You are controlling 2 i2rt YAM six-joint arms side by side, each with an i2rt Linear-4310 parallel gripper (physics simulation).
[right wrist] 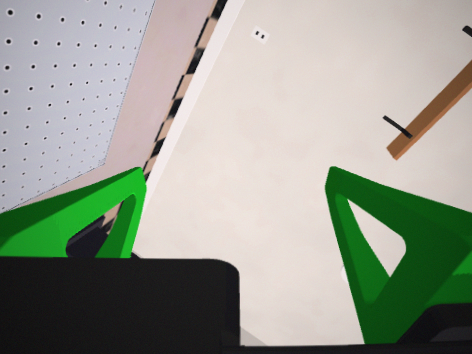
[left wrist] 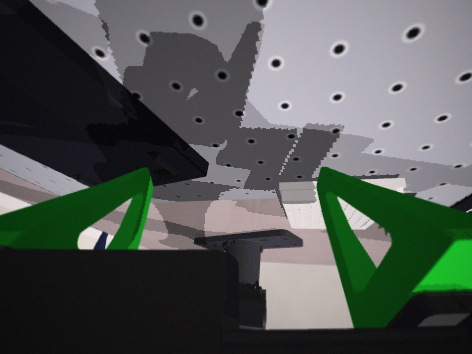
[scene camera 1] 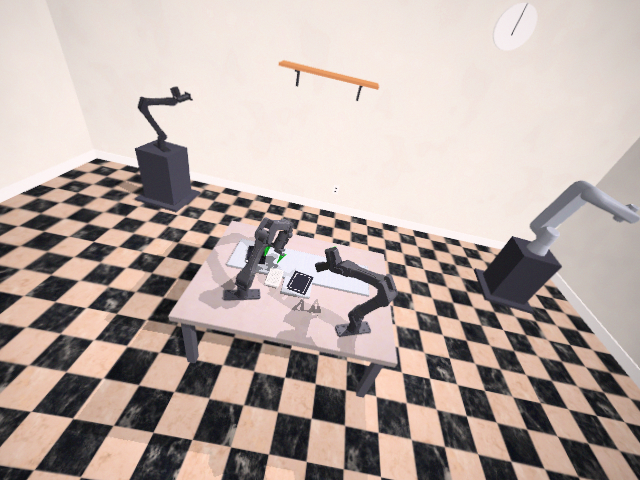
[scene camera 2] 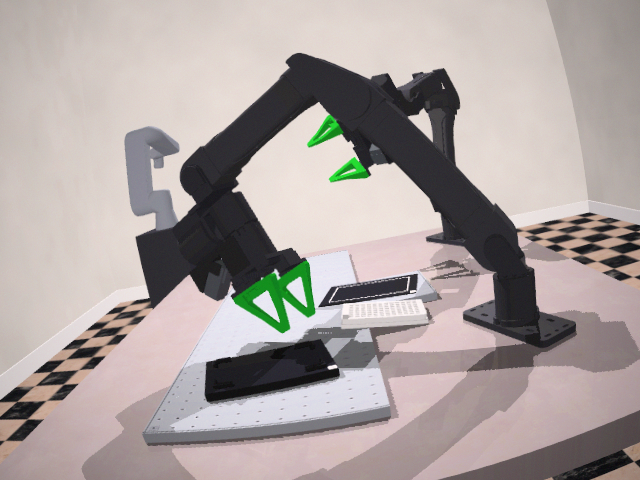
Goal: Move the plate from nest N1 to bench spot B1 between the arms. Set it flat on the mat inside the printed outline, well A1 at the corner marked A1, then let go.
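Frame: origin at the left arm's base, x ahead, y left, z up, level; centimetres.
Seen in the pictures: left gripper, fingertip midpoint: (left wrist: 234,176) (scene camera 1: 271,259) (scene camera 2: 299,323); right gripper, fingertip midpoint: (right wrist: 235,177) (scene camera 2: 318,163); left arm's base, link origin: (left wrist: 244,239) (scene camera 1: 242,295) (scene camera 2: 516,324); right arm's base, link origin: (scene camera 1: 353,329) (scene camera 2: 456,240).
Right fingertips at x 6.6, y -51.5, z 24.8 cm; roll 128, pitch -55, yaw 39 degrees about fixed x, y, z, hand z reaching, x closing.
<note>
Pixels of each thing's top centre, then the offset from my right fingertips to it. Level surfaces: height alone.
- white well plate, top centre: (left wrist: 332,226) (scene camera 2: 382,303) (scene camera 1: 274,275) dx +5.2, dy +32.3, dz -21.6 cm
- dark mat, surface height: dz -23.4 cm
- black nest, top centre: (left wrist: 44,136) (scene camera 2: 264,361) (scene camera 1: 256,253) dx +26.0, dy +42.1, dz -21.8 cm
- perforated board, surface height: dz -23.5 cm
- table, surface height: dz -24.8 cm
The white well plate (scene camera 1: 273,277) (scene camera 2: 385,312) (left wrist: 300,212) lies beside the mat, partly over the edge of the perforated board, and looks slightly tilted. Its well A1 cannot be made out. The dark mat (scene camera 1: 299,282) (scene camera 2: 374,290) with a white printed outline lies on a pale base; no plate is on it. The black nest (scene camera 1: 253,254) (scene camera 2: 271,367) (left wrist: 100,115) on the board holds no plate. My left gripper (scene camera 1: 275,256) (scene camera 2: 298,322) (left wrist: 234,176) is open and empty, above the board between nest and plate. My right gripper (scene camera 2: 320,163) (right wrist: 235,177) is open and empty, raised high.
The perforated board (scene camera 1: 330,266) (scene camera 2: 356,405) (right wrist: 60,100) runs along the table (scene camera 1: 206,304) (scene camera 2: 465,408). In scene camera 2 my left arm arches over the plate and mat, in front of my right arm. Two other arms stand on pedestals (scene camera 1: 165,173) (scene camera 1: 519,273) away from the table.
</note>
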